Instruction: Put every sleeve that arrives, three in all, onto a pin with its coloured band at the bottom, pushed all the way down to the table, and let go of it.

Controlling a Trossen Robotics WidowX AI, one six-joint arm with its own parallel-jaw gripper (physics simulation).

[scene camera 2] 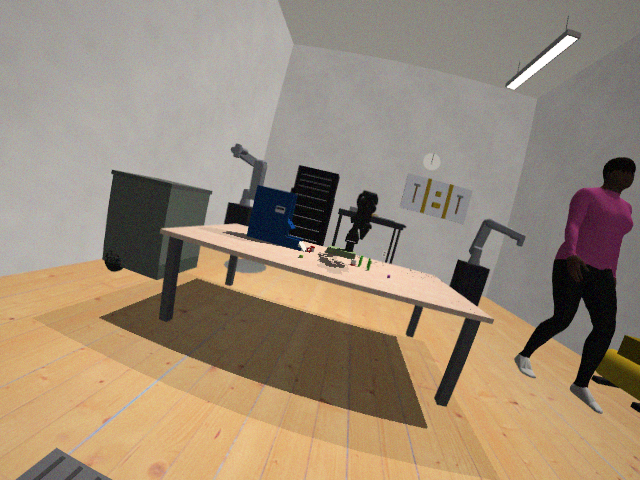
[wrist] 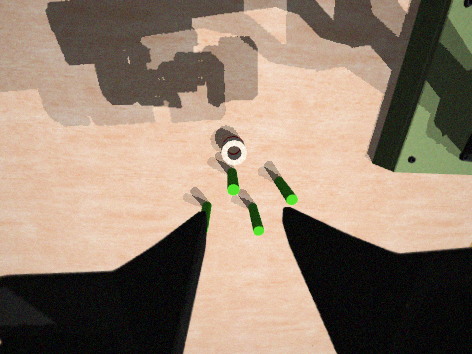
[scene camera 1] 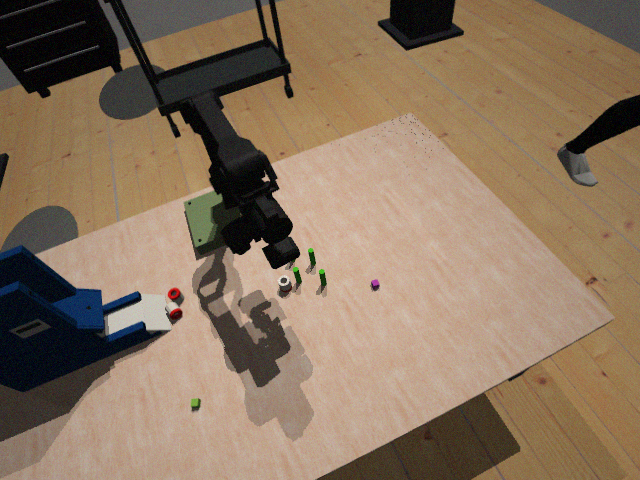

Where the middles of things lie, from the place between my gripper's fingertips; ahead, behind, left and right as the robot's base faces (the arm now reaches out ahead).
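Scene:
Blue feeder (scene camera 1: 55, 323): 510 mm to the right of my hand and 40 mm behind it.

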